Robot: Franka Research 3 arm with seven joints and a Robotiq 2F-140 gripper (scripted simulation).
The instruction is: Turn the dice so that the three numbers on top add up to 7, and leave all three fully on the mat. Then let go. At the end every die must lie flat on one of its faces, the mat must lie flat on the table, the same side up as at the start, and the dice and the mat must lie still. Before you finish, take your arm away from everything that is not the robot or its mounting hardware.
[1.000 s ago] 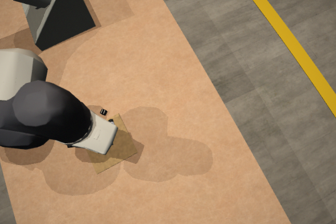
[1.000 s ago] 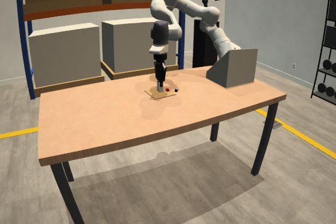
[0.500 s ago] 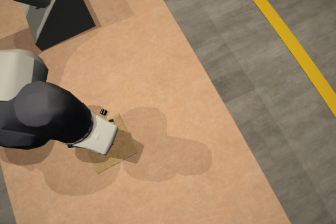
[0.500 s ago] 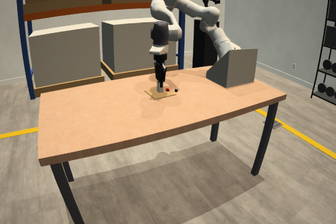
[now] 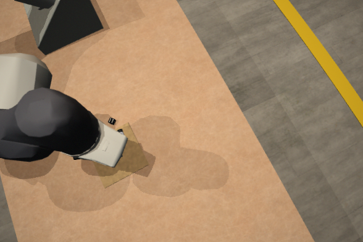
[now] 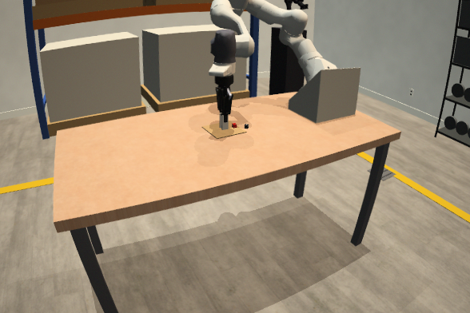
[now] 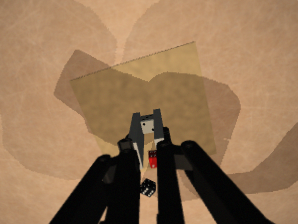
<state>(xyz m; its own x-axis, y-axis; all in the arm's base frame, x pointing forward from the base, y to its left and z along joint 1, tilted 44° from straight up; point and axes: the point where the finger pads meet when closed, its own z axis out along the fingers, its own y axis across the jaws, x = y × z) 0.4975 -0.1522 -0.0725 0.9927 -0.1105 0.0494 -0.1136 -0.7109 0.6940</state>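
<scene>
Right now my hand is 3 cm above the white die. Round my hand: black die: 9 cm behind, 3 cm to the left, 3 cm below; red die: 5 cm behind, 1 cm to the left, 3 cm below; tan mat: 4 cm below.
</scene>
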